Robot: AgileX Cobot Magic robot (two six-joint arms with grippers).
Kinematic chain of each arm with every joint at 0, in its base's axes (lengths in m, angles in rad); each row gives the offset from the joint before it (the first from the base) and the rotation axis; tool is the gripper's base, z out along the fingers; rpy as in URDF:
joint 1: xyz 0 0 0.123 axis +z
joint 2: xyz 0 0 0 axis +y
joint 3: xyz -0.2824 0 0.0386 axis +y
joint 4: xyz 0.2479 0 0.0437 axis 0.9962 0 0.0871
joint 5: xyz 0 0 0 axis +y
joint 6: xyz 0.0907 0 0.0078 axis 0.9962 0 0.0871
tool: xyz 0 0 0 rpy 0 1.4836 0
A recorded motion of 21 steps. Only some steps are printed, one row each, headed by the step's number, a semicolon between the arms.
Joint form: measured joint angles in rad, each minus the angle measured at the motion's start. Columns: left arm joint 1, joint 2, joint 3, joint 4, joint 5, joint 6; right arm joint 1, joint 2, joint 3, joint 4, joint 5, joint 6.
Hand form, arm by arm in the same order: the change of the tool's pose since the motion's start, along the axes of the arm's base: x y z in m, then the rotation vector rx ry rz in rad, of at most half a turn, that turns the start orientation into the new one. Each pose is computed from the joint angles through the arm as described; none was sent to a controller.
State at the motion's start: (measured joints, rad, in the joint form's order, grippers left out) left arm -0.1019 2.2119 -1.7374 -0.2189 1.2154 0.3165; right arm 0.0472 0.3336 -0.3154 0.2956 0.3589 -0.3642
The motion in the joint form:
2: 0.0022 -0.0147 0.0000 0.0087 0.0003 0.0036; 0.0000 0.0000 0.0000 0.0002 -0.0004 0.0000
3: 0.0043 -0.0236 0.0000 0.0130 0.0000 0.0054; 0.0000 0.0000 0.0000 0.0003 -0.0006 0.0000
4: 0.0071 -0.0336 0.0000 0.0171 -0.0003 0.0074; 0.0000 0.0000 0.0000 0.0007 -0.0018 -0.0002
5: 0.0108 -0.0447 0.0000 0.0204 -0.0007 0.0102; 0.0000 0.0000 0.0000 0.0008 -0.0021 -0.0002
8: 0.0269 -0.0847 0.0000 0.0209 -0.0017 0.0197; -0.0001 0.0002 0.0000 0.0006 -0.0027 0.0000
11: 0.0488 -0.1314 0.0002 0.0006 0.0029 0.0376; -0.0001 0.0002 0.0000 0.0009 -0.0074 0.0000
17: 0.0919 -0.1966 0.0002 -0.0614 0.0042 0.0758; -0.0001 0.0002 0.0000 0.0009 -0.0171 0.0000
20: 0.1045 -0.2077 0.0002 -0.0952 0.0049 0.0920; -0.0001 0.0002 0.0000 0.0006 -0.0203 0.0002
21: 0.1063 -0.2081 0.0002 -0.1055 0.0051 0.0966; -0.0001 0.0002 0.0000 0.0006 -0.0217 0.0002
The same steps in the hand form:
2: -0.0005 0.0017 0.0063 0.0064 -0.0159 -0.0046; 0.0000 0.0000 0.0000 0.0002 -0.0004 -0.0001
3: -0.0008 0.0031 0.0101 0.0095 -0.0257 -0.0058; 0.0000 0.0000 0.0001 0.0003 -0.0006 -0.0002
4: -0.0011 0.0047 0.0144 0.0124 -0.0367 -0.0063; 0.0000 0.0000 0.0002 0.0006 -0.0017 -0.0004
5: -0.0015 0.0066 0.0192 0.0144 -0.0490 -0.0064; 0.0001 0.0000 0.0002 0.0007 -0.0020 -0.0005
8: -0.0032 0.0138 0.0366 0.0121 -0.0916 0.0008; 0.0001 -0.0001 0.0002 0.0008 -0.0023 -0.0008
11: -0.0067 0.0218 0.0570 -0.0087 -0.1357 0.0111; 0.0002 -0.0002 0.0006 0.0014 -0.0068 -0.0022
17: -0.0125 0.0351 0.0860 -0.0654 -0.2064 0.0344; 0.0005 -0.0004 0.0014 0.0020 -0.0161 -0.0050
20: -0.0135 0.0377 0.0915 -0.0957 -0.2208 0.0404; 0.0006 -0.0005 0.0017 0.0021 -0.0191 -0.0060
21: -0.0134 0.0376 0.0919 -0.1051 -0.2222 0.0406; 0.0006 -0.0005 0.0018 0.0022 -0.0205 -0.0064

